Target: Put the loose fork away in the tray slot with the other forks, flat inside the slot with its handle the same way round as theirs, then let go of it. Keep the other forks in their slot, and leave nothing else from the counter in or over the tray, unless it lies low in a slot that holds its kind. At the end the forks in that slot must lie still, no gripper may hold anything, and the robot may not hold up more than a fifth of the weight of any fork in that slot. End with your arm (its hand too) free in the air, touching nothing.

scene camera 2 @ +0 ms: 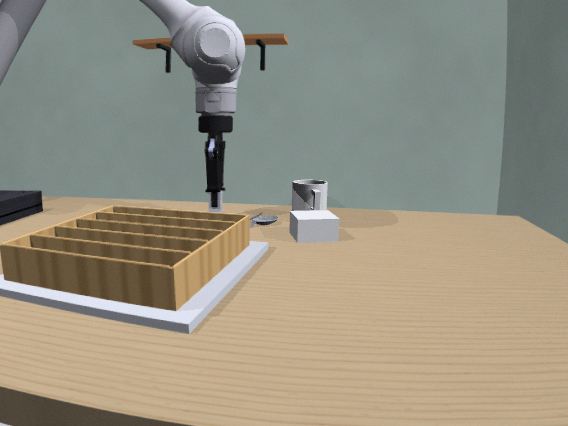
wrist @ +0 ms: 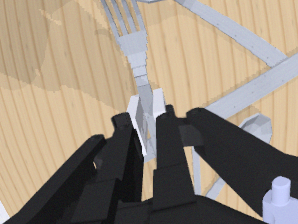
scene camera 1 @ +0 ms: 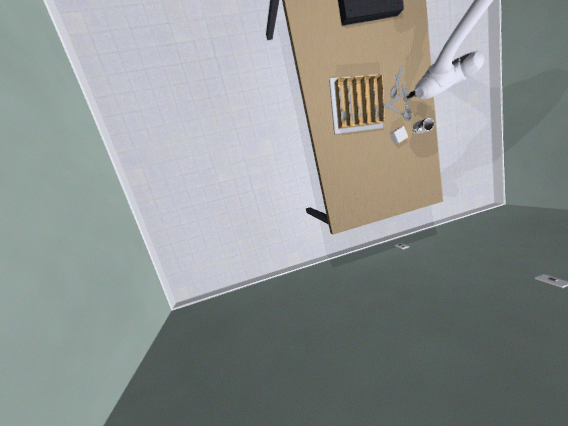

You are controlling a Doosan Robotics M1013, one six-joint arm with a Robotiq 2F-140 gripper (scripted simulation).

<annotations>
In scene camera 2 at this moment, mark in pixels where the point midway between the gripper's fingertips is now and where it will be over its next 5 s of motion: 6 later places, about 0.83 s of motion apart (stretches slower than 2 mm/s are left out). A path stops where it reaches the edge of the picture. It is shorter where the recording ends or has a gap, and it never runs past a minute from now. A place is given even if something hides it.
The gripper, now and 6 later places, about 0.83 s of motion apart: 215, 220; 215, 202; 215, 162; 193, 160; 151, 167; 150, 169; 151, 196
</annotations>
